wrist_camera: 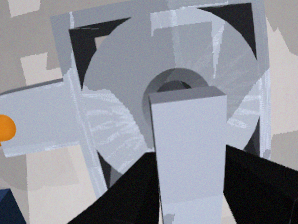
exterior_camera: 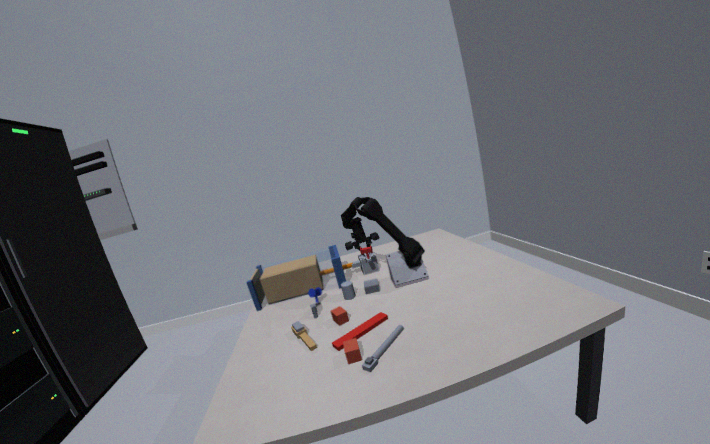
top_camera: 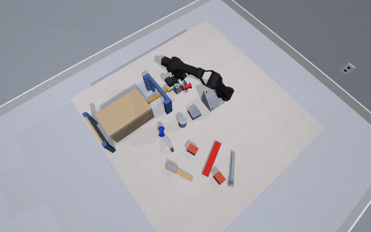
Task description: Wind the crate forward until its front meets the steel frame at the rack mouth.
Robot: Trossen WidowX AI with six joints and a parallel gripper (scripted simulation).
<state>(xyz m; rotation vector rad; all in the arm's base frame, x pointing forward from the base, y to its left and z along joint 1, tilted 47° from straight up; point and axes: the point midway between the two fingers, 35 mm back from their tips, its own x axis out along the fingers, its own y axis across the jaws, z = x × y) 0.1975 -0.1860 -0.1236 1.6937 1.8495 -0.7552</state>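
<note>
Right now the red-knobbed handle is 50 mm to the left of my gripper tip and 10 mm above it. Round my gripper tip: red knob: 90 mm to the left, 40 mm above; blue frame: 160 mm ahead, 10 mm to the right, 10 mm above; grey winch: 20 mm behind, 30 mm to the right, 70 mm below.
</note>
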